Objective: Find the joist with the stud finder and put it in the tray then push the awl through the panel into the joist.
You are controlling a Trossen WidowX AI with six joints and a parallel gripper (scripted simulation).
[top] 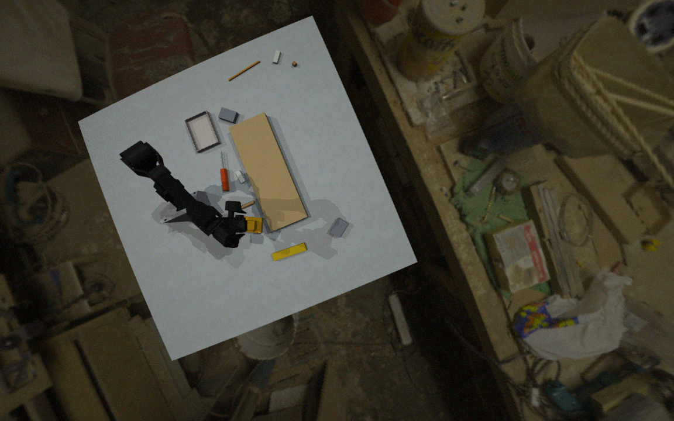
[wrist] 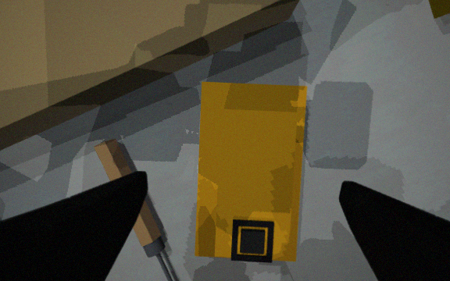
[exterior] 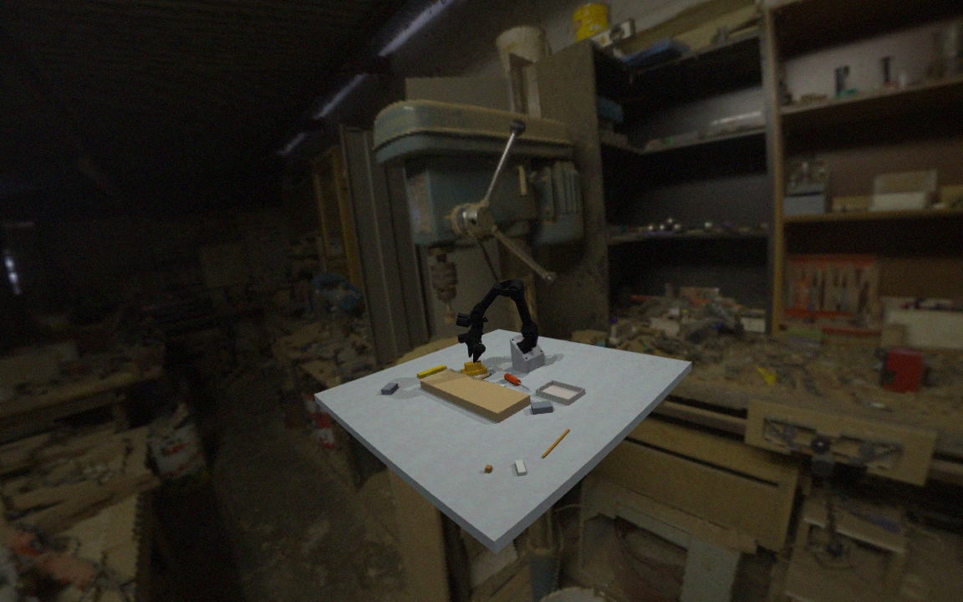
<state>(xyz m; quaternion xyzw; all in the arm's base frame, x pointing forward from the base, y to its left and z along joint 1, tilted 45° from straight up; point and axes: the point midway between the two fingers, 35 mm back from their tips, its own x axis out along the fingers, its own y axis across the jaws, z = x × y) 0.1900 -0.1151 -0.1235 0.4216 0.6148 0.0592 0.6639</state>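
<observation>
My gripper tip is 2 cm past the stud finder and 3 cm above it. Also, from my gripper tip: awl: 2 cm behind, 8 cm to the left, 7 cm below; tray: 5 cm behind, 49 cm to the left, 6 cm below; yellow bar: 12 cm ahead, 19 cm to the right, 7 cm below.
</observation>
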